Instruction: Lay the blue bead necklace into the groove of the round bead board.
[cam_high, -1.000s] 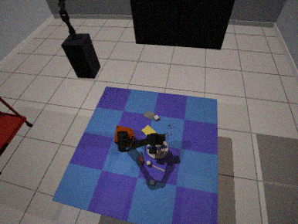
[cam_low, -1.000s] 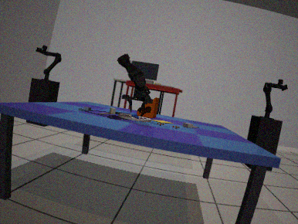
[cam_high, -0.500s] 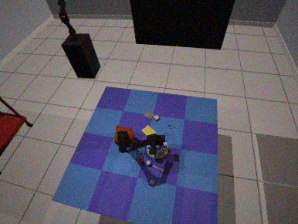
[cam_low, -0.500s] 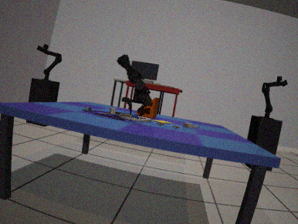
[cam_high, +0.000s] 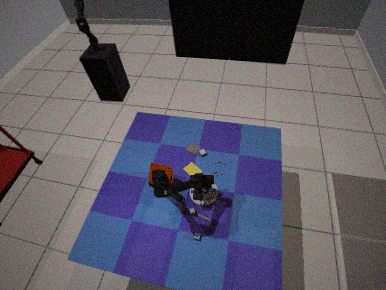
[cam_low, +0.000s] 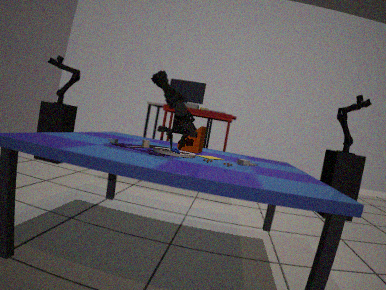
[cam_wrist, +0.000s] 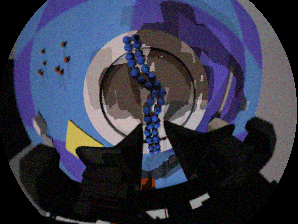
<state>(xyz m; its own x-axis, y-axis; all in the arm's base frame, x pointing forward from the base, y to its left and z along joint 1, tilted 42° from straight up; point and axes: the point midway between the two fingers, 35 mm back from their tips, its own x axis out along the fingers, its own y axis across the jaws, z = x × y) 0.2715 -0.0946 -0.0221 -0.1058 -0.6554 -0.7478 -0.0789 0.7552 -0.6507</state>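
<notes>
Right now my gripper tip is 3 cm short of the round white bead board and 1 cm above it. Round my gripper tip: red-handled tool (11 cm to the right, 9 cm behind, 1 cm below); then yellow card (17 cm to the left, 7 cm behind, 1 cm below); then thin pale stick (18 cm to the right, 6 cm ahead, 1 cm below).
</notes>
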